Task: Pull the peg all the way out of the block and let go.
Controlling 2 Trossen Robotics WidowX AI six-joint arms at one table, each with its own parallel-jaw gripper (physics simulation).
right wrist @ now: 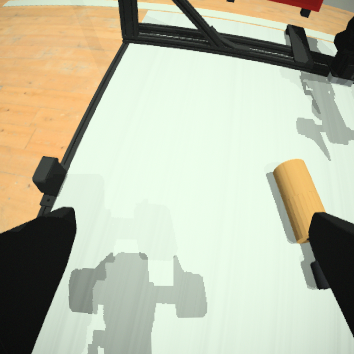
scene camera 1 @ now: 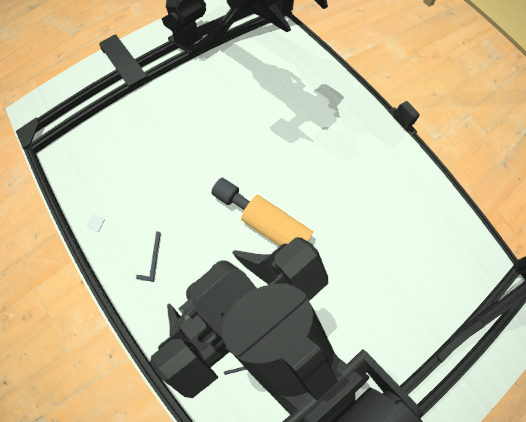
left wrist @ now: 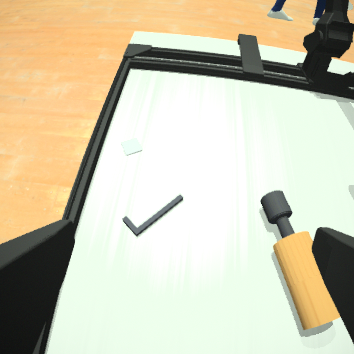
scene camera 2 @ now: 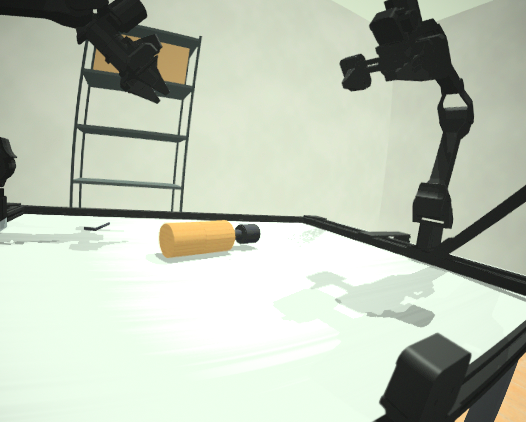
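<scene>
The orange wooden cylinder block lies on its side on the white table. The dark peg sticks out of one end, its wide head and a short stretch of shaft showing; the rest is inside the block. My left gripper is open and empty, raised above the table to one side of the block. My right gripper is open and empty, high above the table. Its finger partly covers the peg in the right wrist view.
A dark L-shaped key and a small pale square lie on the table. Part of another dark bar shows near the left arm. A black frame edges the table.
</scene>
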